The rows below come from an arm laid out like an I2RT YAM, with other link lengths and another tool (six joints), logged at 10 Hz.
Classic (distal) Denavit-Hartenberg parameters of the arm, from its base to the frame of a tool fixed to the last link. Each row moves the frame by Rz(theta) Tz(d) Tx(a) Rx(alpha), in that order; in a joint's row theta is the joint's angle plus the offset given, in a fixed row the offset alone. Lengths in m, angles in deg.
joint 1: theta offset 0  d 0.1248  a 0.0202  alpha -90
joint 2: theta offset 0  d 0  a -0.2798  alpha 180
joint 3: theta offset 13.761  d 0  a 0.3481  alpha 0
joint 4: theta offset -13.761  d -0.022  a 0.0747  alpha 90
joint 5: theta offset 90  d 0.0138  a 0  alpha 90
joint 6: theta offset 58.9  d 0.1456  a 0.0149  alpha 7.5
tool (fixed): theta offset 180  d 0.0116  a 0  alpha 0
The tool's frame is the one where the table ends.
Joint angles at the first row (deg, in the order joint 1, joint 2, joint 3, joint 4, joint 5, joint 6):
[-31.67 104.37 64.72 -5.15 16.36 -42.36]
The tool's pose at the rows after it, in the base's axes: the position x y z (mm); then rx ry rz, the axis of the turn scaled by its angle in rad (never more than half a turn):
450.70 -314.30 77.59 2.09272 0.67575 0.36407
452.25 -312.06 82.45 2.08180 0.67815 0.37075
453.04 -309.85 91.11 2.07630 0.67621 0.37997
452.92 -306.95 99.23 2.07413 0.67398 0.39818
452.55 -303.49 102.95 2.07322 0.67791 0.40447
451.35 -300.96 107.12 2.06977 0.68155 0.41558
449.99 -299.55 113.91 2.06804 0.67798 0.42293
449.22 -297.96 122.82 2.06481 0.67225 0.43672
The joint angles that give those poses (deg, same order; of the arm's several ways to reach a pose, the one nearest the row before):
[-31.05 104.17 64.53 -4.80 16.52 -42.75]
[-30.73 103.56 64.38 -4.67 16.65 -42.89]
[-30.50 102.54 64.54 -5.40 16.61 -42.74]
[-30.39 101.29 64.38 -6.03 16.06 -42.45]
[-30.14 100.51 64.12 -6.48 15.93 -42.37]
[-30.08 99.53 63.62 -6.63 15.51 -42.45]
[-30.07 98.51 63.57 -7.33 15.35 -42.29]
[-30.06 97.33 63.63 -8.07 15.01 -42.02]

